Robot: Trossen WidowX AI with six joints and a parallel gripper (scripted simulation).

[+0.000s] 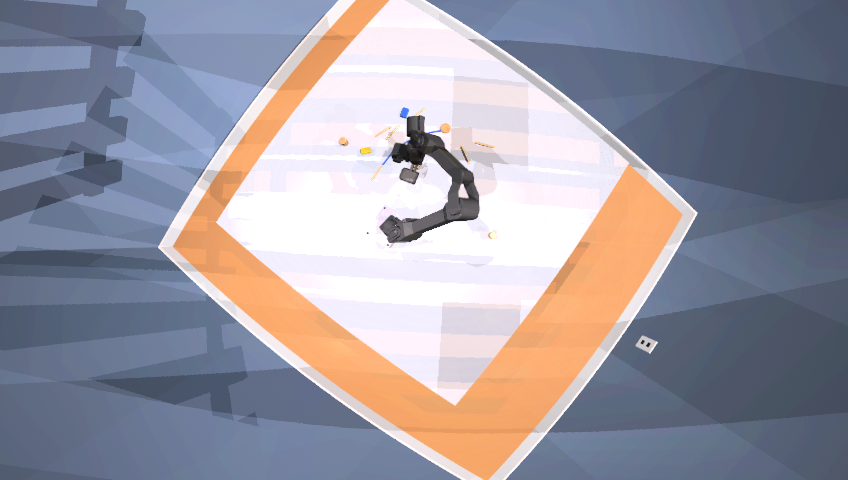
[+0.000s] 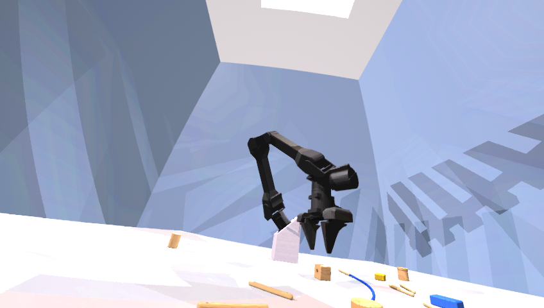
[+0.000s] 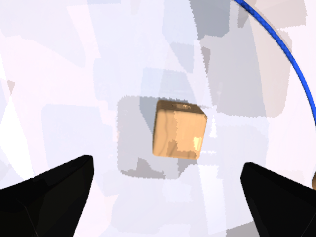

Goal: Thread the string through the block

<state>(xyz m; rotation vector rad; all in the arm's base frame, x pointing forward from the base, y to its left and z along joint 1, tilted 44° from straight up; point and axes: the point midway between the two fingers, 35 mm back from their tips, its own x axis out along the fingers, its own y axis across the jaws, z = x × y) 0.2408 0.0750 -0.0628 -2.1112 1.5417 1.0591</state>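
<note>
Now: gripper tip 1 cm to the right of the wooden block and 4 cm above it. From my gripper tip the other things lie so: long loose stick: 18 cm ahead, 9 cm to the right, 6 cm below; yellow piece: 9 cm behind, 20 cm to the left, 5 cm below; round wooden button: 20 cm ahead, 3 cm to the left, 5 cm below.
</note>
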